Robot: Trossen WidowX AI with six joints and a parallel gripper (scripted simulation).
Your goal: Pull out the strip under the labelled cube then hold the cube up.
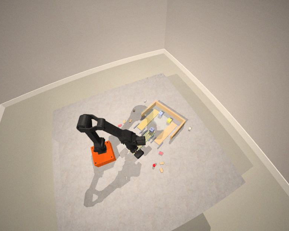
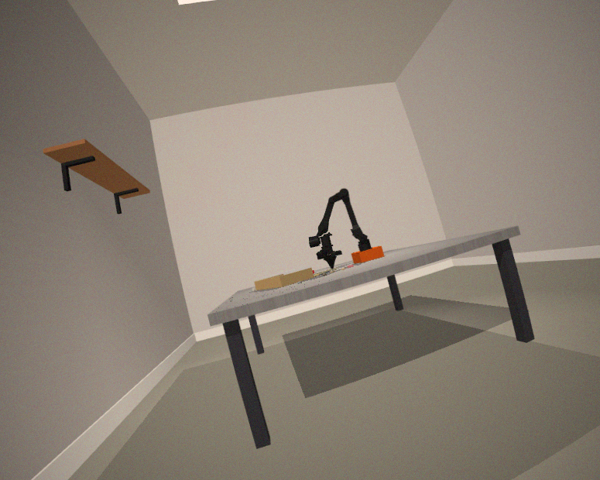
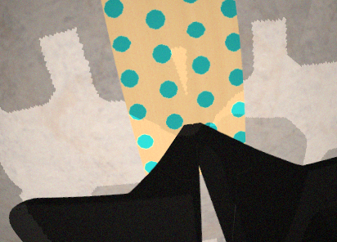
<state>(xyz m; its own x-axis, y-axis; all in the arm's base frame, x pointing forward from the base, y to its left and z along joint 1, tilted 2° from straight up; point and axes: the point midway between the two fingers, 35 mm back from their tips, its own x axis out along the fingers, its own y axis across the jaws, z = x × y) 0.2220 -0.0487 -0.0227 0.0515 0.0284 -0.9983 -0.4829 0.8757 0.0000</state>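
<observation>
The teal-dotted strip is 90 mm ahead of my gripper tip and 50 mm to the left of it. Round my gripper tip: white block (490 mm ahead, 30 mm to the left).
</observation>
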